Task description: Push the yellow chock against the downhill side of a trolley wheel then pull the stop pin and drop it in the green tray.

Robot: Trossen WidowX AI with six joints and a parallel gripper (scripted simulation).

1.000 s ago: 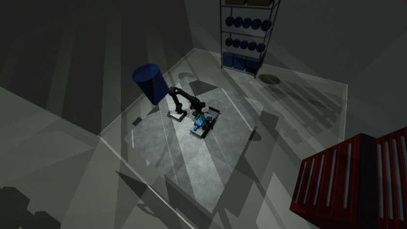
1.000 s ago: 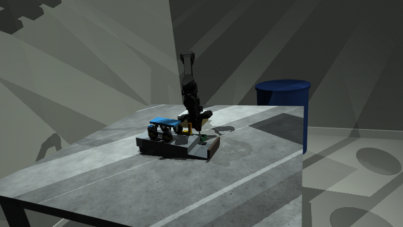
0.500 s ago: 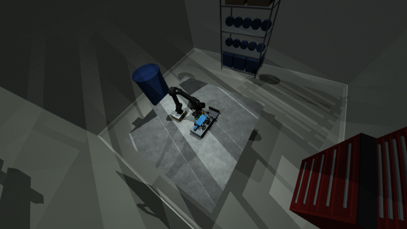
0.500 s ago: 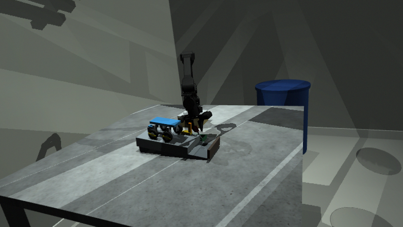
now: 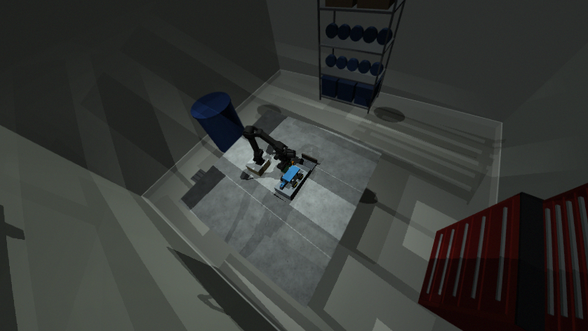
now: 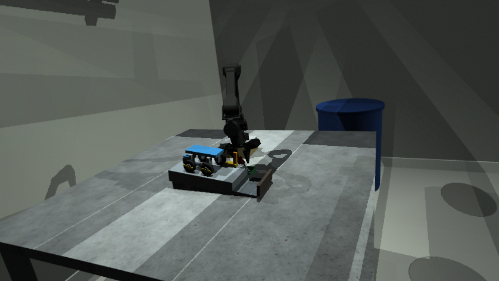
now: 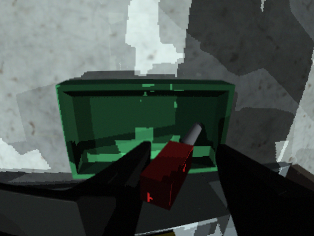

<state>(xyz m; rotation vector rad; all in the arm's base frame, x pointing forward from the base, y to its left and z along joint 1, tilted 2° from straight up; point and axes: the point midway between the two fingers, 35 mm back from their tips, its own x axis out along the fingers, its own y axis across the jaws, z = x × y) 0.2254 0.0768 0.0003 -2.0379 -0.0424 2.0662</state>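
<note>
My gripper tip is right at the red-headed stop pin. Also, from my gripper tip: trolley: 140 mm to the right, 110 mm ahead, 70 mm above; green tray: 50 mm below, 20 mm to the right; yellow chock: 60 mm ahead, 40 mm to the right, 40 mm above.
</note>
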